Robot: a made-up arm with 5 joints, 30 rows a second.
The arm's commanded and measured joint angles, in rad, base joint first. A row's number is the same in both.
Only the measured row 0 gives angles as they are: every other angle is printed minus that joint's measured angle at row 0.
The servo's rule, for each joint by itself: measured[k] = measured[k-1] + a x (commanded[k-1-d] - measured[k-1]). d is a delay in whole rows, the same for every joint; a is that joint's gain. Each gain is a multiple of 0.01, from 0.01 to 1. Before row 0 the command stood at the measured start. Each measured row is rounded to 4 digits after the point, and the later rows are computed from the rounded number. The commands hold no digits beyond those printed.
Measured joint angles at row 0:
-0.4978 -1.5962 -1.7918 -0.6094 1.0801
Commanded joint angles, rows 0 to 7:
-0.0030 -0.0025 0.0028 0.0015 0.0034
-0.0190 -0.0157 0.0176 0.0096 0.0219
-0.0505 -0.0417 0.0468 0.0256 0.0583
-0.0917 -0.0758 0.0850 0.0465 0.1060
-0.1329 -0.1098 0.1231 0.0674 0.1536
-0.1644 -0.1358 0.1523 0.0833 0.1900
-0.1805 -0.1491 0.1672 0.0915 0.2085
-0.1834 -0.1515 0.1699 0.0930 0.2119
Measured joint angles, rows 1 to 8:
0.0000 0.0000 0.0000 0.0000 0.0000
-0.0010 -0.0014 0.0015 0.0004 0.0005
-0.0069 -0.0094 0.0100 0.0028 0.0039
-0.0213 -0.0275 0.0295 0.0087 0.0126
-0.0445 -0.0545 0.0589 0.0185 0.0275
-0.0737 -0.0855 0.0929 0.0312 0.0477
-0.1036 -0.1137 0.1244 0.0447 0.0705
-0.1290 -0.1335 0.1471 0.0569 0.0926
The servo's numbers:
d 1
a 0.33 0.56 0.53 0.26 0.16

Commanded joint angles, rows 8 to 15:
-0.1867 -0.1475 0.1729 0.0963 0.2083
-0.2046 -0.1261 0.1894 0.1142 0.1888
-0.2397 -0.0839 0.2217 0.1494 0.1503
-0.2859 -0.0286 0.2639 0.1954 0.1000
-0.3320 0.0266 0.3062 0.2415 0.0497
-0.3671 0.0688 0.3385 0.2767 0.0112
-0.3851 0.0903 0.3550 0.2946 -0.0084
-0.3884 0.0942 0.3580 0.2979 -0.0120
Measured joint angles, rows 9 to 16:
-0.1470 -0.1436 0.1592 0.0663 0.1117
-0.1601 -0.1458 0.1665 0.0741 0.1272
-0.1748 -0.1348 0.1786 0.0845 0.1371
-0.1962 -0.1063 0.2014 0.1014 0.1392
-0.2258 -0.0628 0.2345 0.1258 0.1329
-0.2608 -0.0127 0.2725 0.1559 0.1196
-0.2959 0.0329 0.3075 0.1873 0.1023
-0.3253 0.0650 0.3327 0.2152 0.0846

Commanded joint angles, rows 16 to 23:
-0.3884 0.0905 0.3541 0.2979 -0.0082
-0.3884 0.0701 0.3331 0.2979 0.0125
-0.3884 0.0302 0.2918 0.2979 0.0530
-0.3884 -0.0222 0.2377 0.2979 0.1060
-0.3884 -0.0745 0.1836 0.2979 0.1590
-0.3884 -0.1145 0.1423 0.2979 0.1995
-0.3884 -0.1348 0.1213 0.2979 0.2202
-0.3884 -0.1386 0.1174 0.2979 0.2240
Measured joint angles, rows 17 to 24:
-0.3461 0.0814 0.3461 0.2367 0.0691
-0.3601 0.0865 0.3503 0.2526 0.0567
-0.3694 0.0773 0.3412 0.2644 0.0496
-0.3757 0.0509 0.3150 0.2731 0.0501
-0.3799 0.0100 0.2740 0.2795 0.0590
-0.3827 -0.0373 0.2261 0.2843 0.0750
-0.3846 -0.0805 0.1817 0.2878 0.0949
-0.3859 -0.1109 0.1497 0.2904 0.1149

